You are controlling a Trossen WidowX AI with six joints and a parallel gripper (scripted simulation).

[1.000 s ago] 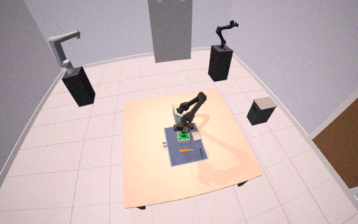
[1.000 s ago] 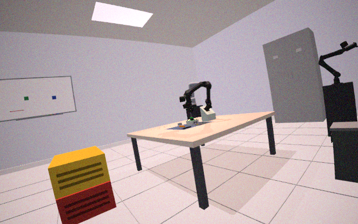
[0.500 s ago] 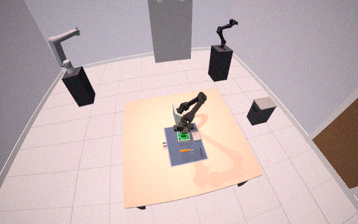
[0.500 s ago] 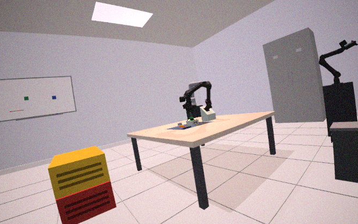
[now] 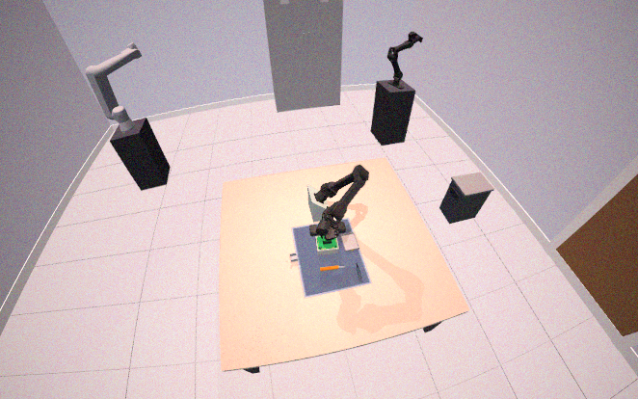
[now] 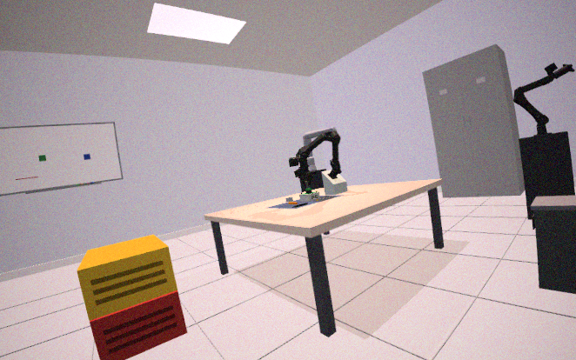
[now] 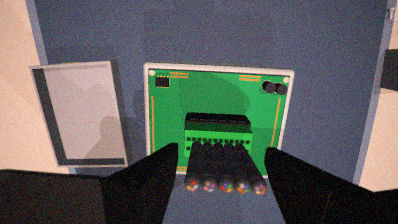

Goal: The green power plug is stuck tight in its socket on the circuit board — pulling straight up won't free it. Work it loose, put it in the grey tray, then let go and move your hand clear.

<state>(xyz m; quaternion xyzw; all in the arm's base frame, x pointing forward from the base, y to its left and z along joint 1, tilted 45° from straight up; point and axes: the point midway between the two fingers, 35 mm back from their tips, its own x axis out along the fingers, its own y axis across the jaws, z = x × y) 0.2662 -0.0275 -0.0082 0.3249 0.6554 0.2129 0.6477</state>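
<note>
The green power plug is 20 mm below my gripper tip. Round my gripper tip: blue mat (110 mm below, 40 mm ahead).
</note>
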